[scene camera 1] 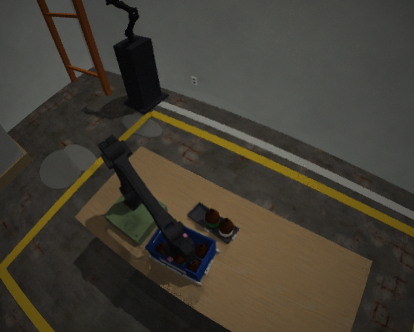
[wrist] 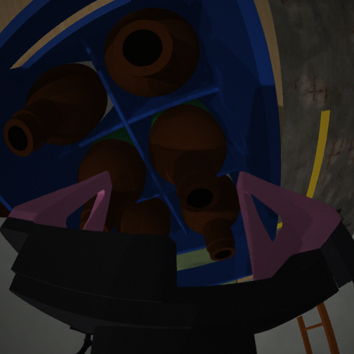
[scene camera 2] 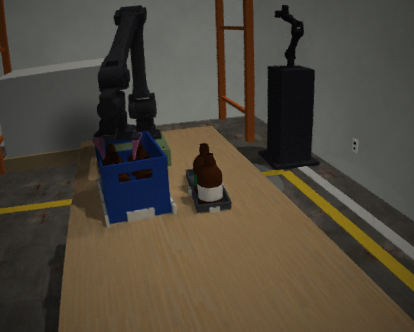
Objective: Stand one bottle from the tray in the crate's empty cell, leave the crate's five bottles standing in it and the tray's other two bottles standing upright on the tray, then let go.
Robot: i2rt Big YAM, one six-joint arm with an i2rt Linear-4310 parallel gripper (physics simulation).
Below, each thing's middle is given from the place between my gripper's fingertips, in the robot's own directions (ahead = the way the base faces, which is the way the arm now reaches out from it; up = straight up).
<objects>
The green-labelled brown bottle (wrist: 187, 147) lies 10 mm to the right of my hand and 60 mm below it.
</objects>
